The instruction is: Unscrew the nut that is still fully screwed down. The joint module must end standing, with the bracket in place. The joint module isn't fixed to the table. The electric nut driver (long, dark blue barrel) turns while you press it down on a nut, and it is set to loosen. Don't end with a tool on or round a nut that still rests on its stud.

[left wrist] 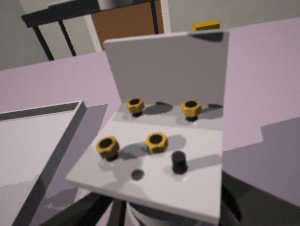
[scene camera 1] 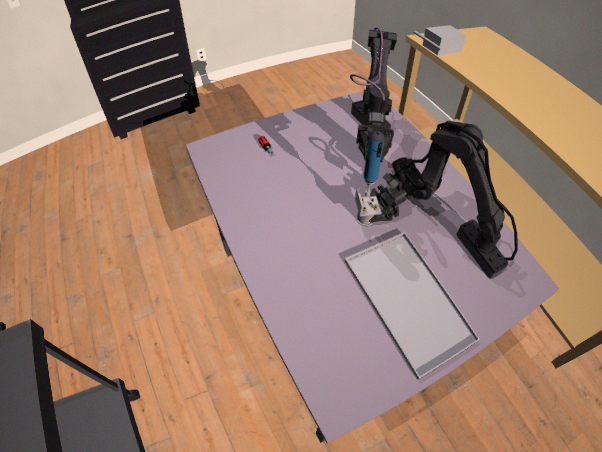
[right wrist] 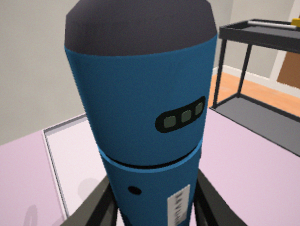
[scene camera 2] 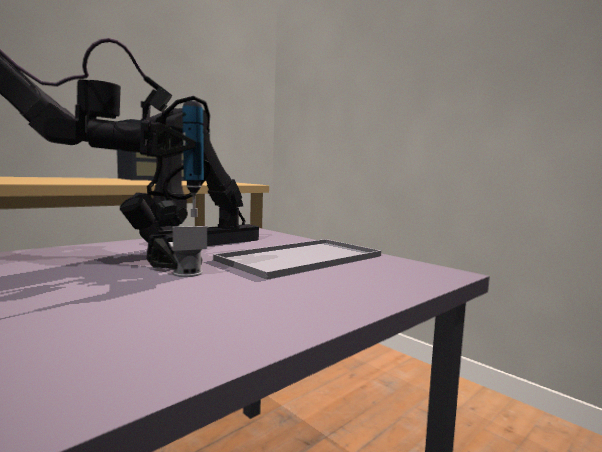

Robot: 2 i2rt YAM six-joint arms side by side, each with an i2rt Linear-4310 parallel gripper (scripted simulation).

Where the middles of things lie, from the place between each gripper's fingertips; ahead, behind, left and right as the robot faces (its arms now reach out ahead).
Right now the white L-shaped bracket [left wrist: 165,70] is 5 cm above my left hand. The rest, counted from my left hand: shallow tray [scene camera 1: 431,329]: 3 cm ahead, 32 cm to the left, 2 cm below.
My right gripper [scene camera 2: 196,144] is now 21 cm above the white L-shaped bracket and 2 cm past it. From my right hand the other things lie so: shallow tray (32 cm to the left, 28 cm below, 1 cm ahead).
